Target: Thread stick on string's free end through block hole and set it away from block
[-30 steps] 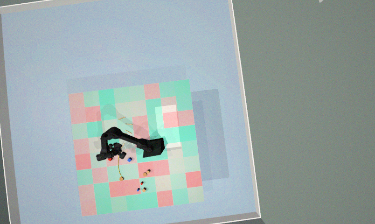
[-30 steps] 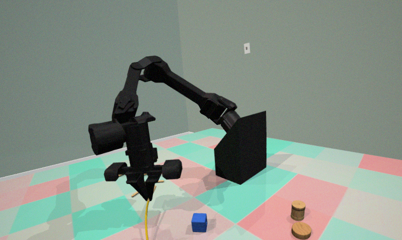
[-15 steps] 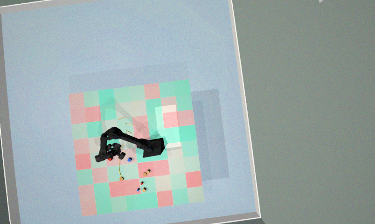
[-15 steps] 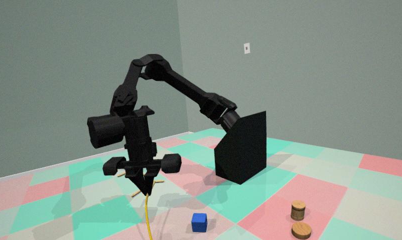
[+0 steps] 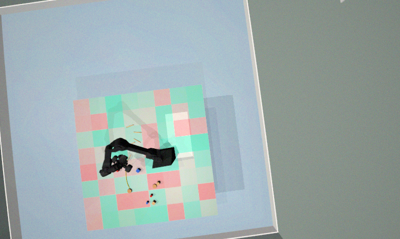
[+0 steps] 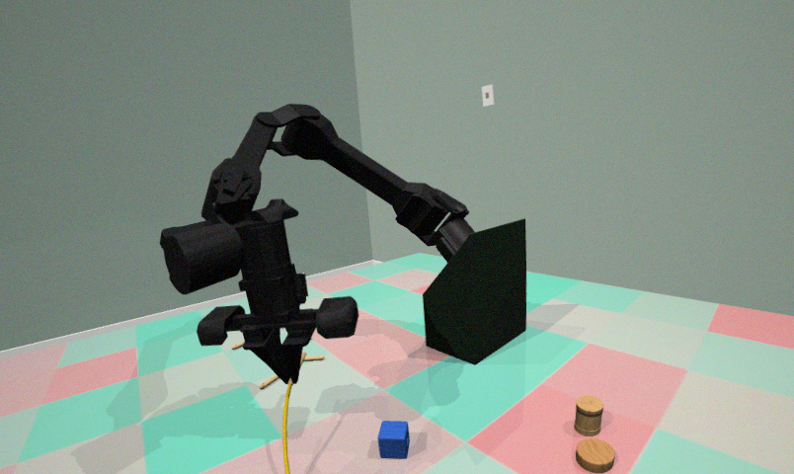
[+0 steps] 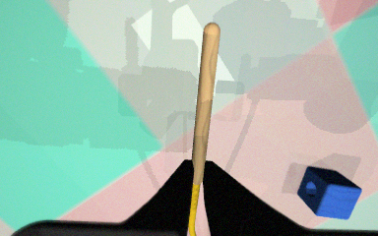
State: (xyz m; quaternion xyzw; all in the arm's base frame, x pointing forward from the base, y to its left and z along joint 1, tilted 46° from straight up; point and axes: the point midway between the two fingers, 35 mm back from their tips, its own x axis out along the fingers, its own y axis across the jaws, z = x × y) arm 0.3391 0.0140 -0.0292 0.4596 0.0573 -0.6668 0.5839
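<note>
Now: the blue block 11 cm to the left of my gripper tip, 8 cm behind it and 5 cm below it. From my gripper tip the other things lie so: round wooden button: 31 cm to the left, 6 cm below, 2 cm ahead; thin wooden stick: 1 cm to the right, 1 cm behind; red cube: 12 cm ahead, 10 cm to the left, 6 cm below.
</note>
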